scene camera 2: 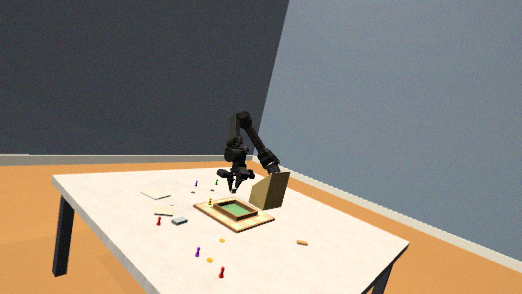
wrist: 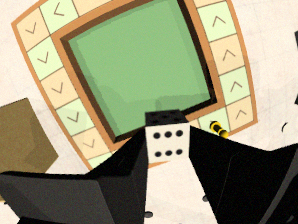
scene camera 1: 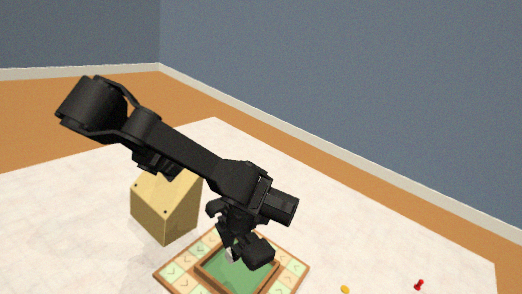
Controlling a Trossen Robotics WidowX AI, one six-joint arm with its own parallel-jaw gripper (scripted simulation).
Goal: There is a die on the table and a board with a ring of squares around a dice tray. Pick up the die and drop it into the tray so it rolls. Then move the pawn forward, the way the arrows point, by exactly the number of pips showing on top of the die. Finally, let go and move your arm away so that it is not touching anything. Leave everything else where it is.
Scene:
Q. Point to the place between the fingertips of my gripper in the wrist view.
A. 164, 133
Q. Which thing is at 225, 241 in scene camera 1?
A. My gripper.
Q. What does my gripper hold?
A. A white die.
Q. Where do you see a green dice tray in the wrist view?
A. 134, 64

